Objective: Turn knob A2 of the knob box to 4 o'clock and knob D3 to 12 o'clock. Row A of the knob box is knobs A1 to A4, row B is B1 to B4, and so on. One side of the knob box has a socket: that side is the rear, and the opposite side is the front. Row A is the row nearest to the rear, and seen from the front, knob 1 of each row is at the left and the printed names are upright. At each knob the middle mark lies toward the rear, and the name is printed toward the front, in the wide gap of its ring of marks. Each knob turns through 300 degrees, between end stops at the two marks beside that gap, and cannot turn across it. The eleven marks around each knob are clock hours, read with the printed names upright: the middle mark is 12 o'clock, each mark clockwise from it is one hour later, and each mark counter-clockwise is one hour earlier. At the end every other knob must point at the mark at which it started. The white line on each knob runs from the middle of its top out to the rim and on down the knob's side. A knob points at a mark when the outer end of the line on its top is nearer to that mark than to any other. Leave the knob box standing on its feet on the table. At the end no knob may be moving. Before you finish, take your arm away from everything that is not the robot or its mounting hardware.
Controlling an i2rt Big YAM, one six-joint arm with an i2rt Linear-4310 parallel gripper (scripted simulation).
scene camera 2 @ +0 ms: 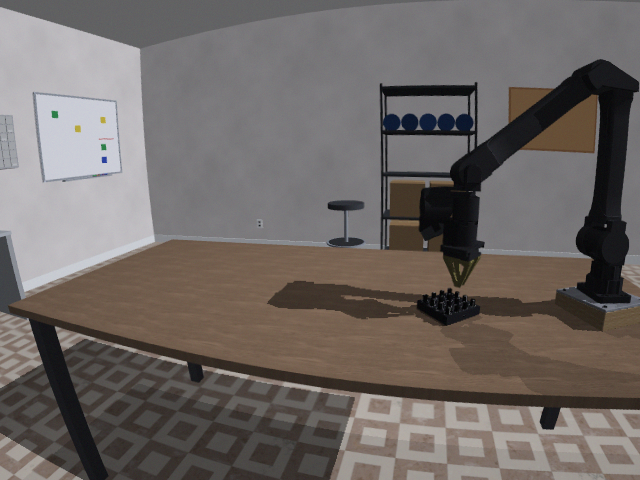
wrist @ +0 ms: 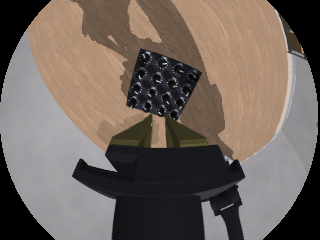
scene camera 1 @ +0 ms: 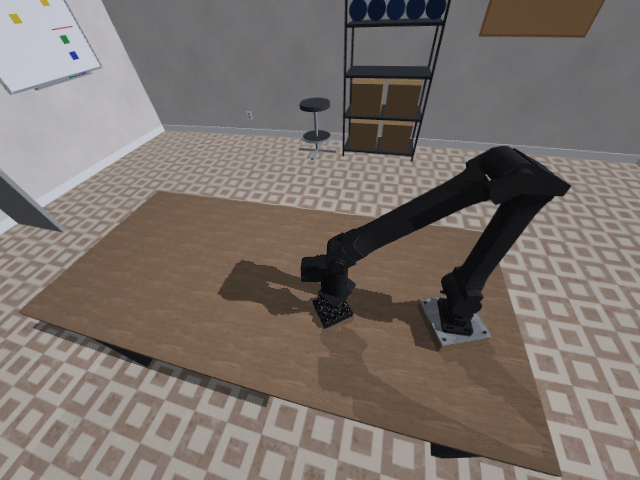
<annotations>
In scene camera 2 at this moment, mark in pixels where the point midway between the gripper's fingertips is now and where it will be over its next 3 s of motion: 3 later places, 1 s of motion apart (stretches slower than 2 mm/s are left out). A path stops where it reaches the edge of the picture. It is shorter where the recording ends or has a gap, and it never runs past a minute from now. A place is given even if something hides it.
My gripper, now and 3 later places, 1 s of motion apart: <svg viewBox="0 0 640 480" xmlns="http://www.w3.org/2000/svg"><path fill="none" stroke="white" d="M459 285L442 277L434 275L434 287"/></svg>
</annotations>
